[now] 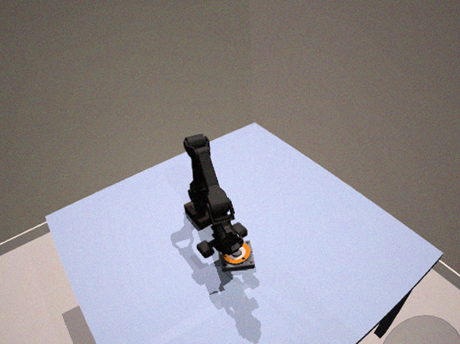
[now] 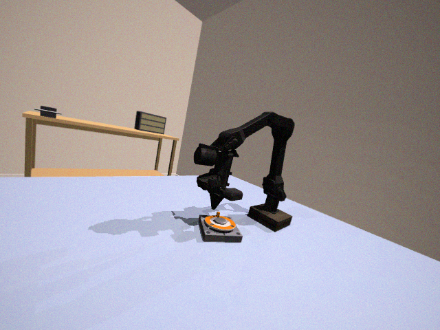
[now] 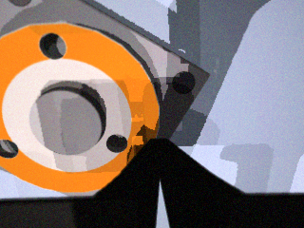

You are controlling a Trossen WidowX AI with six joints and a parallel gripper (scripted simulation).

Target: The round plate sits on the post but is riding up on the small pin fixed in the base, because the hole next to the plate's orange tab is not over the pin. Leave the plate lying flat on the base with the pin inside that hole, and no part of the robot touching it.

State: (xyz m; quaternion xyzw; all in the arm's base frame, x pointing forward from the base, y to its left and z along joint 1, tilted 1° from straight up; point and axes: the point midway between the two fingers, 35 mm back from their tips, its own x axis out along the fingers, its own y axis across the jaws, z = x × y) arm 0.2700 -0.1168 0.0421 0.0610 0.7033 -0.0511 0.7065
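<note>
Now: gripper tip 1 cm short of the base, 5 cm to the right of it and 3 cm above it.
</note>
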